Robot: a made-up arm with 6 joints. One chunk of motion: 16 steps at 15 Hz.
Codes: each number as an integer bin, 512 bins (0 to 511) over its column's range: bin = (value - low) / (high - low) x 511, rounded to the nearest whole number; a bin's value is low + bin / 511 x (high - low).
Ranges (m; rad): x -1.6..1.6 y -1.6..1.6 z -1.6..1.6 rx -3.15..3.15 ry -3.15..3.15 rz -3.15..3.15
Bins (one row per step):
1: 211 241 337 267 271 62
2: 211 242 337 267 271 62
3: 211 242 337 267 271 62
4: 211 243 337 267 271 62
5: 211 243 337 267 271 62
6: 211 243 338 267 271 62
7: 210 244 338 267 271 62
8: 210 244 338 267 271 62
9: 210 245 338 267 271 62
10: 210 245 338 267 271 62
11: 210 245 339 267 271 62
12: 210 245 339 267 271 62
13: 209 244 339 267 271 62
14: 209 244 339 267 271 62
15: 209 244 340 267 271 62
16: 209 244 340 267 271 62
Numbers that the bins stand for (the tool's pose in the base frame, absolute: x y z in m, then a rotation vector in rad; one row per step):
1: -0.2787 -0.0908 0.5104 0.1418 0.1911 -2.3856
2: -0.2787 -0.0845 0.5104 0.1418 0.1911 -2.3856
3: -0.2787 -0.0845 0.5104 0.1418 0.1911 -2.3856
4: -0.2787 -0.0783 0.5104 0.1418 0.1911 -2.3856
5: -0.2787 -0.0783 0.5104 0.1418 0.1911 -2.3856
6: -0.2787 -0.0783 0.5166 0.1418 0.1911 -2.3856
7: -0.2849 -0.0720 0.5166 0.1418 0.1911 -2.3856
8: -0.2849 -0.0720 0.5166 0.1418 0.1911 -2.3856
9: -0.2849 -0.0658 0.5166 0.1418 0.1911 -2.3856
10: -0.2849 -0.0658 0.5166 0.1418 0.1911 -2.3856
11: -0.2849 -0.0658 0.5229 0.1418 0.1911 -2.3856
12: -0.2849 -0.0658 0.5229 0.1418 0.1911 -2.3856
13: -0.2912 -0.0720 0.5229 0.1418 0.1911 -2.3856
14: -0.2912 -0.0720 0.5229 0.1418 0.1911 -2.3856
15: -0.2912 -0.0720 0.5292 0.1418 0.1911 -2.3856
16: -0.2912 -0.0720 0.5292 0.1418 0.1911 -2.3856

